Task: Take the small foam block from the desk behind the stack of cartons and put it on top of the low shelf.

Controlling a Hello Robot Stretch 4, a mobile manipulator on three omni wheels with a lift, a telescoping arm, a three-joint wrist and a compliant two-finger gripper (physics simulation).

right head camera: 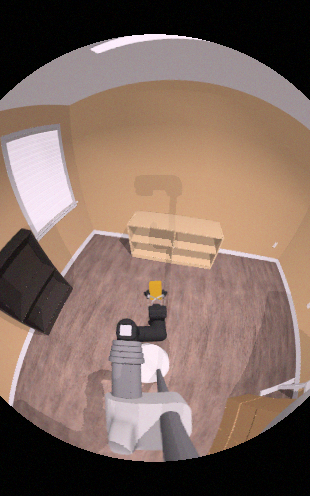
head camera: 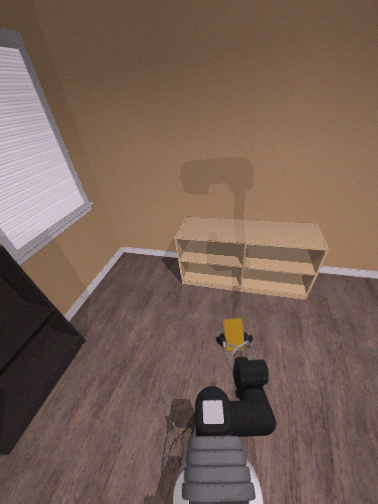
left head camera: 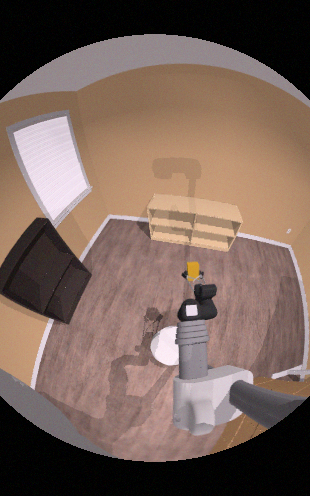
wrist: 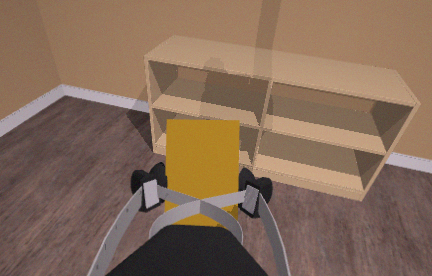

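Where they show: gripper, fingertip midpoint: (right head camera: 154, 290) (head camera: 233, 335) (left head camera: 191, 271) (wrist: 202, 181); robot's base, origin of the base link: (right head camera: 147, 361) (left head camera: 171, 344).
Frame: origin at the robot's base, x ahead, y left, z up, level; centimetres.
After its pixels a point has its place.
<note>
The small foam block (head camera: 233, 332) {x 41.8, y -8.4, z 91.4 cm} (left head camera: 192, 270) {x 41.5, y -8.4, z 91.1 cm} (right head camera: 155, 289) {x 41.5, y -8.9, z 91.2 cm} (wrist: 202, 160) {x 41.5, y -8.7, z 91.1 cm} is yellow and is held between the two fingertips of my gripper (head camera: 234, 340) {x 42.7, y -8.7, z 87.4 cm} (left head camera: 193, 274) {x 42.7, y -8.7, z 87.4 cm} (right head camera: 155, 293) {x 42.7, y -8.7, z 87.4 cm} (wrist: 202, 181) {x 42.7, y -8.7, z 87.4 cm}, which is shut on it. The block points forward, away from the wrist, and is in the air. The low shelf (head camera: 250, 232) {x 147.5, y -42.4, z 58.2 cm} (left head camera: 200, 204) {x 151.4, y -45.9, z 58.2 cm} (right head camera: 180, 222) {x 149.5, y -45.3, z 58.2 cm} (wrist: 300, 65) {x 150.2, y -52.3, z 58.2 cm} is light wood with two columns of two compartments, and stands against the far wall ahead of the gripper. Its top board bears no object. The block is in front of the shelf, apart from it. The desk and the stack of cartons cannot be made out.
A dark bookcase (head camera: 30, 370) {x 58.3, y 137.6, z 7.2 cm} (left head camera: 37, 265) {x 60.1, y 143.2, z 64.4 cm} (right head camera: 25, 275) {x 64.3, y 142.0, z 57.6 cm} stands at the left wall below a window (head camera: 35, 150) {x 163.8, y 120.1, z 137.6 cm} (left head camera: 50, 165) {x 142.4, y 125.7, z 140.6 cm} (right head camera: 40, 175) {x 146.9, y 124.4, z 142.5 cm}. A brown wooden-looking surface (left head camera: 250, 415) (right head camera: 240, 420) shows at the lower right in both side head views, near the robot's mast.
</note>
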